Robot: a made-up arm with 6 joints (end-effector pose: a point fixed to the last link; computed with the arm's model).
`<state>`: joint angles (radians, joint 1 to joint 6).
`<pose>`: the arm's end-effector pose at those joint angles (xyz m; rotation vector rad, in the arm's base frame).
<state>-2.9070 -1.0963 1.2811 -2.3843 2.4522 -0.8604</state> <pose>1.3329 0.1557 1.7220 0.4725 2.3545 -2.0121</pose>
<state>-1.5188 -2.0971 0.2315 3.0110 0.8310 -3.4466</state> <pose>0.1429 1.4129 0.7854 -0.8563 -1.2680 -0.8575</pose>
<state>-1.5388 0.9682 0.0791 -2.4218 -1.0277 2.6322</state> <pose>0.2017 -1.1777 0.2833 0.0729 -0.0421 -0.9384</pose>
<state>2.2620 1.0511 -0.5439 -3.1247 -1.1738 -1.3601</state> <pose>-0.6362 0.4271 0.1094 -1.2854 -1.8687 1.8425</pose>
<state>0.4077 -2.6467 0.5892 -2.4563 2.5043 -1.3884</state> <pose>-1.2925 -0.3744 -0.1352 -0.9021 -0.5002 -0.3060</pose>
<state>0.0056 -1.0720 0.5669 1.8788 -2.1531 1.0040</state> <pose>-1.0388 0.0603 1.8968 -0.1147 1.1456 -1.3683</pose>
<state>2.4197 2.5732 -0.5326 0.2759 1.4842 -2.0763</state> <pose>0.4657 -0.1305 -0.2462 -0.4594 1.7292 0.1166</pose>
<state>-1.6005 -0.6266 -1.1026 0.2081 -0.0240 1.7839</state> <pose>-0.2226 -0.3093 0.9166 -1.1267 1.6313 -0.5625</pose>
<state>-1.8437 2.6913 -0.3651 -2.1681 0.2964 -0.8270</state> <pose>0.2638 0.4877 -0.1025 -0.0524 -0.1777 1.5327</pose>
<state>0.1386 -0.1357 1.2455 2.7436 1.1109 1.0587</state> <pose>-0.0575 0.1949 2.3616 2.1590 0.3885 0.5972</pose>
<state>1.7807 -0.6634 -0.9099 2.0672 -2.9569 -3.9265</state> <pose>-0.1828 0.3596 1.2380 2.1747 -1.5630 0.1138</pose>
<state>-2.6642 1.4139 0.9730 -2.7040 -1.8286 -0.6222</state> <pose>-1.3737 -0.9329 0.2490 1.3222 -1.5383 0.6442</pose>
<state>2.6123 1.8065 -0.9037 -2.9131 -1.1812 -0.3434</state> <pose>-0.1111 -0.1810 0.0438 0.4478 1.5389 -0.7788</pose>
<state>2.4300 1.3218 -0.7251 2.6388 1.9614 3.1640</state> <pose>-0.5226 0.1984 -0.0571 2.1261 -1.5701 1.0947</pose>
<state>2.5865 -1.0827 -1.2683 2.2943 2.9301 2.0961</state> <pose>-0.2042 -0.0432 0.9874 -2.7661 1.0230 -0.1724</pose>
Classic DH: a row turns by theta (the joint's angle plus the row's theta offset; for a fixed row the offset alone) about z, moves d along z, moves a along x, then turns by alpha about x. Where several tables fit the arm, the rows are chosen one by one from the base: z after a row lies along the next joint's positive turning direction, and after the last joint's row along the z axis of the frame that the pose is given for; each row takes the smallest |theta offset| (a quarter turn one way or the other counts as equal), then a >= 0, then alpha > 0; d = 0 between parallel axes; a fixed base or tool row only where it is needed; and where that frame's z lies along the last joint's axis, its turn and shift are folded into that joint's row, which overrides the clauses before.
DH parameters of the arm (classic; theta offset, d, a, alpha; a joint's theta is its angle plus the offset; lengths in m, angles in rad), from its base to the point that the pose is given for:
joint 1: 0 0.584 0 -1.5708
joint 2: -1.5708 0 0.876 3.1416
joint 3: 0 0 0 -1.5708
joint 4: 0 -0.91 0 1.5708
joint 5: 0 0.218 0 -1.5708
joint 6: 1.5708 0 0 1.5708
tool (fixed): -1.5708 0 0 0

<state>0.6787 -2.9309 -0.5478 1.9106 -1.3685 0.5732</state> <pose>-0.8124 -0.5619 0.2041 0.2223 -0.0329 -1.2777</pose>
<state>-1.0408 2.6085 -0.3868 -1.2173 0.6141 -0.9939</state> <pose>-0.3103 0.3802 -0.1008 -0.6542 -0.9747 2.6161</pose>
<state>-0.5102 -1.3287 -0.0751 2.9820 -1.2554 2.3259</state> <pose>-0.4181 0.4806 1.6694 -0.0772 -2.3196 0.7802</pose>
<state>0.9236 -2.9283 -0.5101 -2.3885 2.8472 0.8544</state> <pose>-0.5905 -0.5175 0.4420 2.5187 0.9990 -0.5350</pose>
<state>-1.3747 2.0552 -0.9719 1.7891 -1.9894 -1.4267</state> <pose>0.0259 0.1117 -0.1393 -0.9356 2.8319 -0.0014</pose>
